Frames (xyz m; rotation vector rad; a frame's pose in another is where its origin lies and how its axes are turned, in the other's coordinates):
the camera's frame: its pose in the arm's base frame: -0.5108 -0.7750 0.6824 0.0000 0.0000 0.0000
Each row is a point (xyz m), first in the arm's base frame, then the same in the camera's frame.
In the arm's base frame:
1: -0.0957 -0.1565 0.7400
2: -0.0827 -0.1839 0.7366
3: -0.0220 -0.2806 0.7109
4: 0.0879 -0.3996 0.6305
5: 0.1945 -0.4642 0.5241
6: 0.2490 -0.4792 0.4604
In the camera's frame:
1: 0.4151 0.6185 0.0576
2: 0.4281 0.5911 0.0542
3: 0.4888 0.4944 0.0285
4: 0.5987 0.3754 -0.0519
5: 0.7053 0.3108 -0.1583
6: 0.7598 0.2958 -0.2220

